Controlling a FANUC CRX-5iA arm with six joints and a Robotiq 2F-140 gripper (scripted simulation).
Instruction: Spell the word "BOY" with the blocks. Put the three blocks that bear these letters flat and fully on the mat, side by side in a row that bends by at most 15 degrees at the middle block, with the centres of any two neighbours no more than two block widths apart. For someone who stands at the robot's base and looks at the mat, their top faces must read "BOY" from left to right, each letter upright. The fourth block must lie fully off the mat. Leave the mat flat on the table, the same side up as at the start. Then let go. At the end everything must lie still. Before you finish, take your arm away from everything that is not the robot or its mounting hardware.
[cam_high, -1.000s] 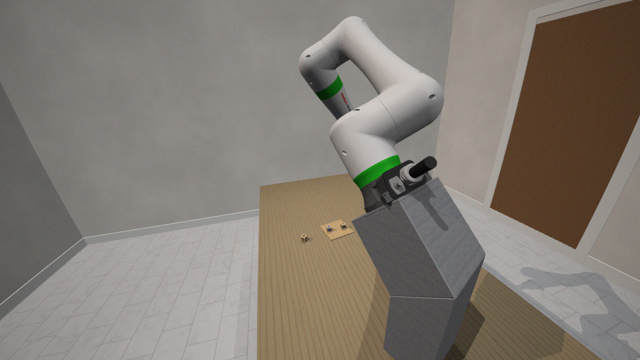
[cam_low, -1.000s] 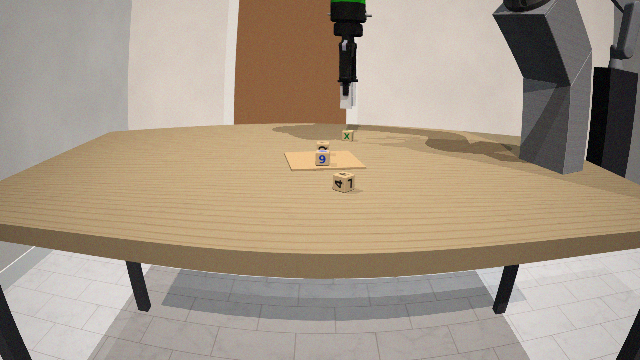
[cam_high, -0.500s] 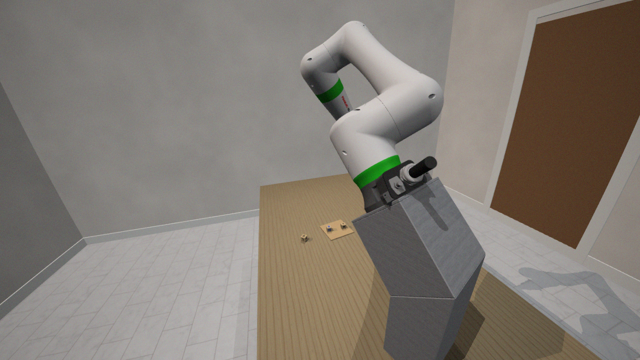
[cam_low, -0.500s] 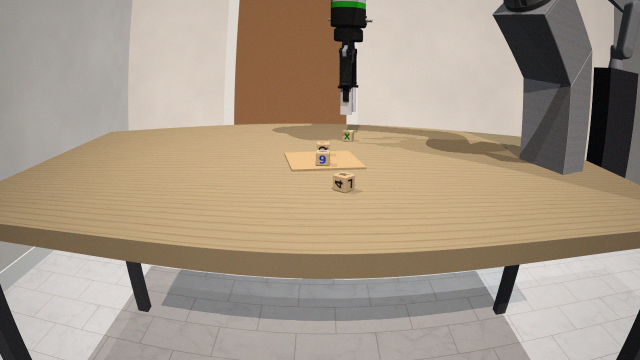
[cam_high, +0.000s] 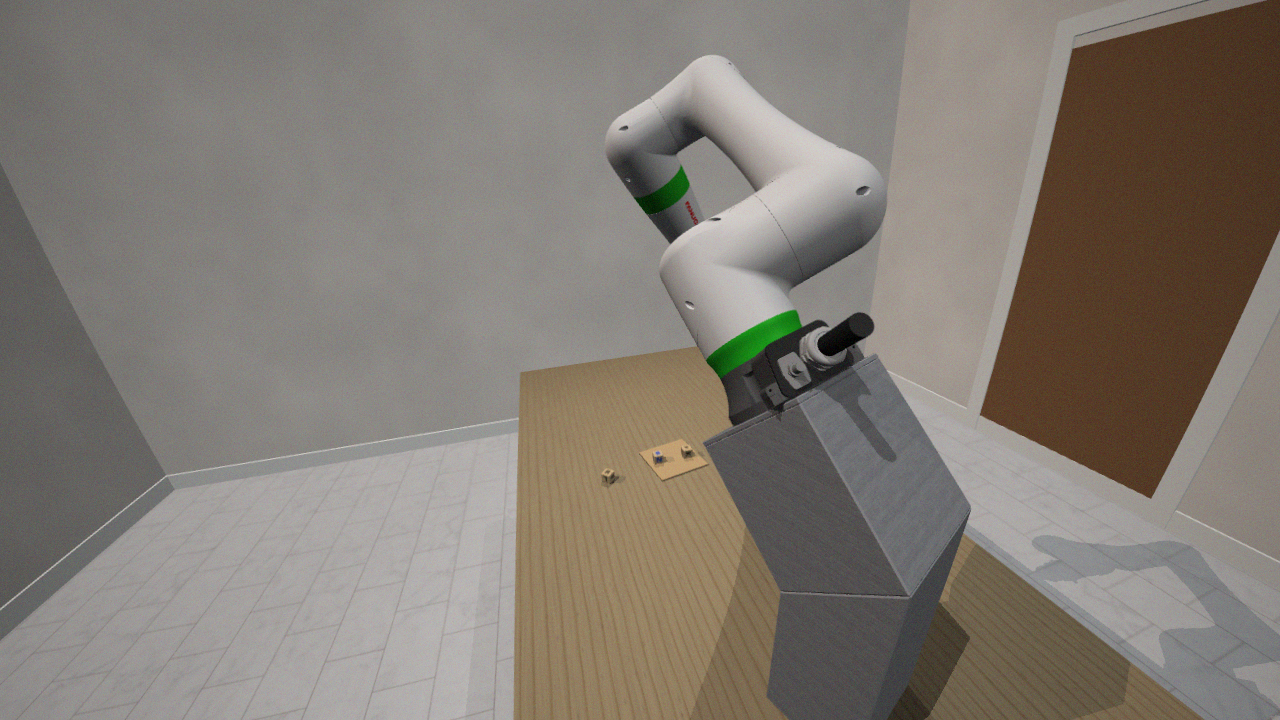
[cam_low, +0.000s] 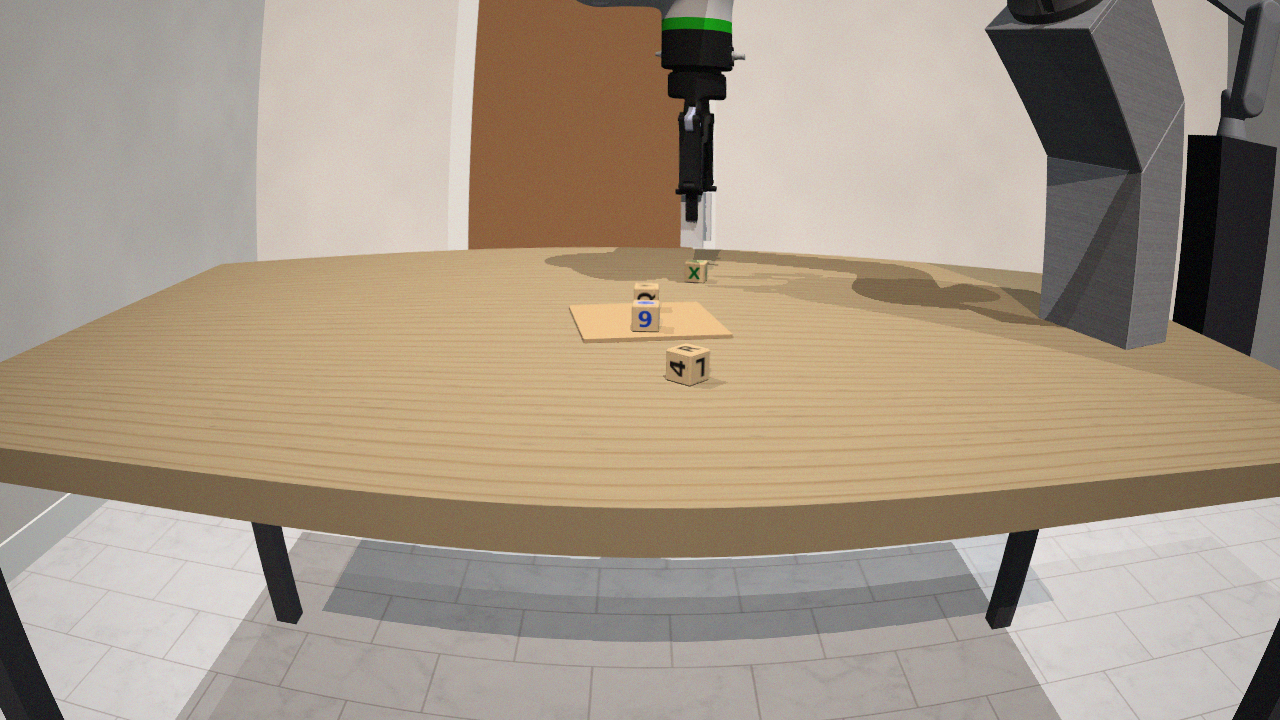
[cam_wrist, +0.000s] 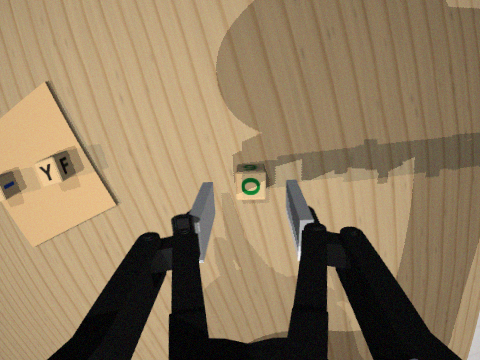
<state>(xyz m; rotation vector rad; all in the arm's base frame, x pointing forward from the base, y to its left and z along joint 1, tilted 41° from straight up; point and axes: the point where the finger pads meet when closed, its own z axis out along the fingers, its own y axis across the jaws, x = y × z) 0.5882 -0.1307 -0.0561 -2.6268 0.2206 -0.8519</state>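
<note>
The tan mat is 230 mm to the left of my hand, 80 mm below it and 20 mm ahead of it. Also, from my hand: block: 270 mm to the left, 60 mm below, 10 mm ahead.
</note>
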